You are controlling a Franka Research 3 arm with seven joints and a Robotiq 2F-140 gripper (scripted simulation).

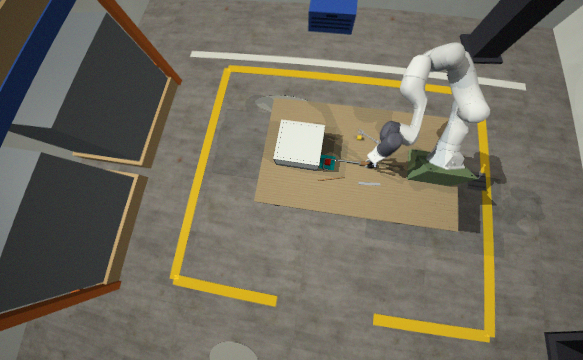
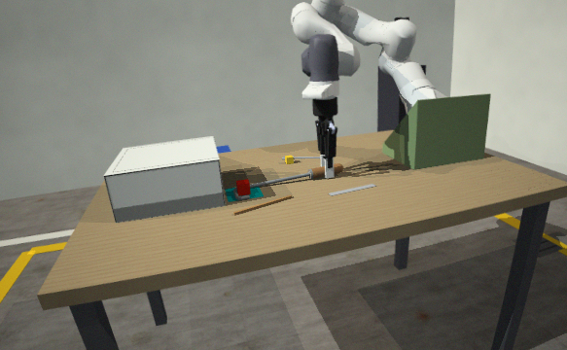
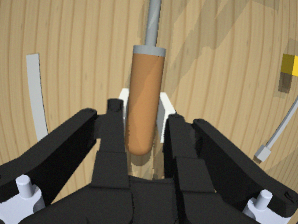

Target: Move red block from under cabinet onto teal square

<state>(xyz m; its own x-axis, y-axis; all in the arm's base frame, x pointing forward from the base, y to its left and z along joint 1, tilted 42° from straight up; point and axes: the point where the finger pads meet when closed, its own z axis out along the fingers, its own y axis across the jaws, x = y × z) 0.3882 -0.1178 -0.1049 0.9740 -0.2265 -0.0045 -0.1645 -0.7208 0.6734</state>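
Now: hand 140 mm short of the hook tool, 20 mm to the right of it and 20 mm above it. Round my hand: yellow cube (200 mm to the right, 40 mm ahead, 20 mm below); flat grey bar (130 mm to the left, 40 mm below, 10 mm behind); grey fork-like tool (220 mm to the right, 30 mm below, 30 mm behind).
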